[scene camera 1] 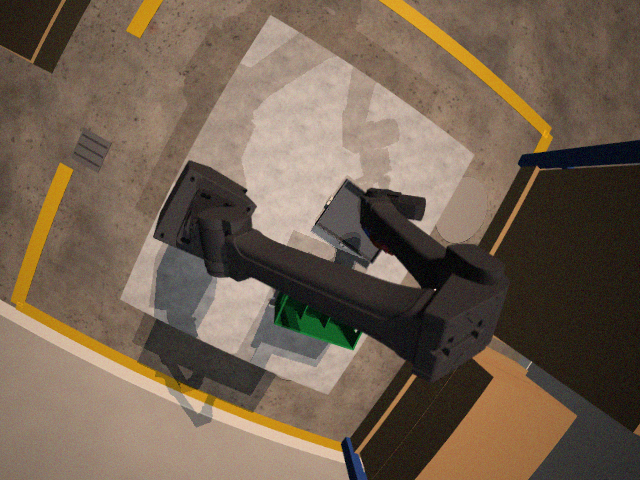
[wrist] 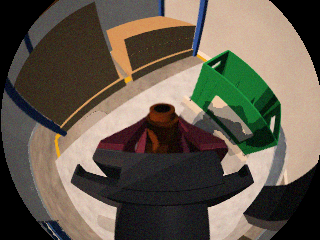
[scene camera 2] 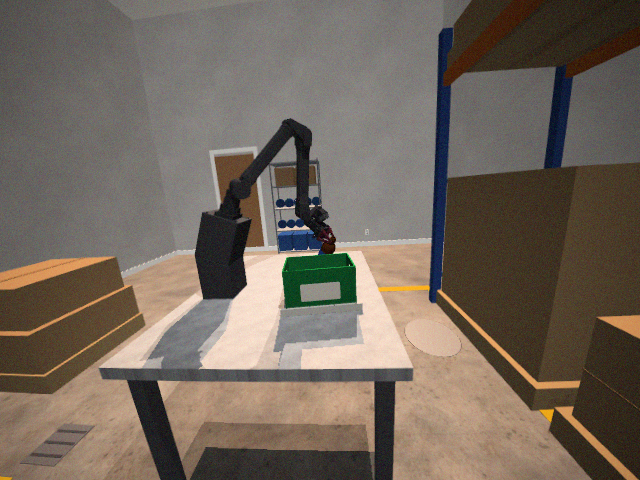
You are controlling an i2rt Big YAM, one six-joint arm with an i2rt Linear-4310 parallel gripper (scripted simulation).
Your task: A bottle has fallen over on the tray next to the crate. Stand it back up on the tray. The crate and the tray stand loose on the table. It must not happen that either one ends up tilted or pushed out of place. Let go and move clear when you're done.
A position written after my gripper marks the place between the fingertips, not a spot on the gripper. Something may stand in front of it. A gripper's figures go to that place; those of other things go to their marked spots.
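Labels:
Green crate (wrist: 215, 93), 0.27 m from the lens. Brown bottle (wrist: 162, 122) and green crate, marked spots 0.20 m apart. My gripper (wrist: 162, 120), 0.13 m from the lens. Brown bottle, 0.10 m from the lens.

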